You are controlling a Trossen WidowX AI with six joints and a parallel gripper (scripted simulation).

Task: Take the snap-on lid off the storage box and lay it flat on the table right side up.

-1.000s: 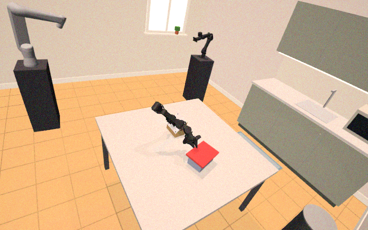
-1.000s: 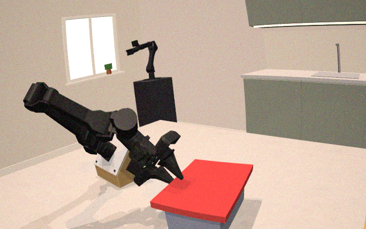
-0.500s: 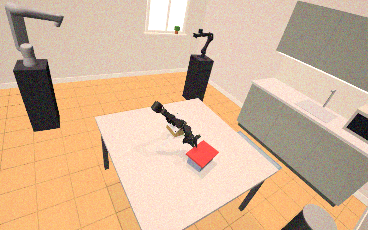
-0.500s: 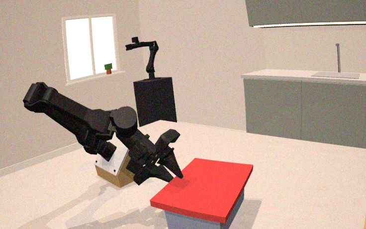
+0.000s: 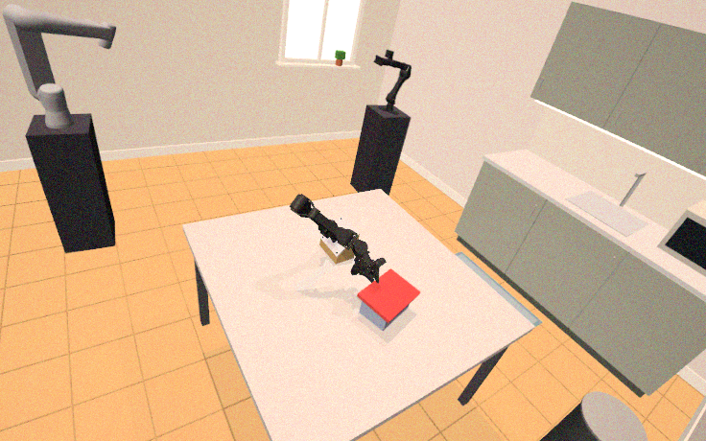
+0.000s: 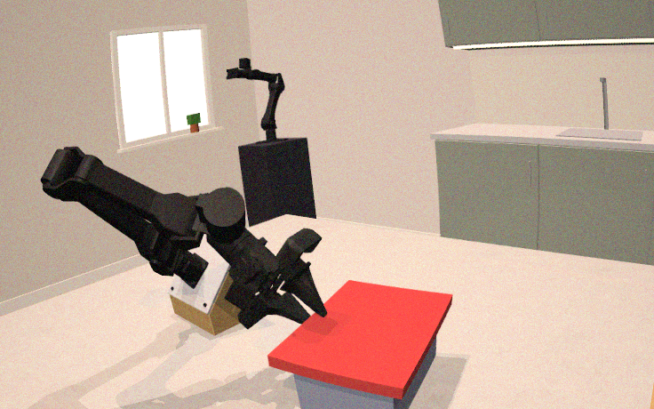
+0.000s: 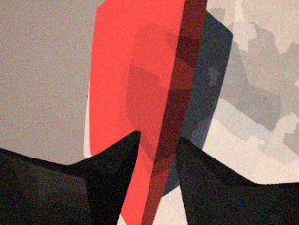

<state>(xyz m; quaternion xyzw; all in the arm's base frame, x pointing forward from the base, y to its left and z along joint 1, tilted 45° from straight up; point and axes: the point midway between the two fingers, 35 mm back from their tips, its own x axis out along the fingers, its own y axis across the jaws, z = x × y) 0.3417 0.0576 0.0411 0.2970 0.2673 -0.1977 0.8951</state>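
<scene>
The red lid is 7 cm ahead of my gripper tip and 3 cm to the left of it. The rest, counted from my gripper tip: storage box (7 cm ahead, 6 cm below, 3 cm to the left).
</scene>
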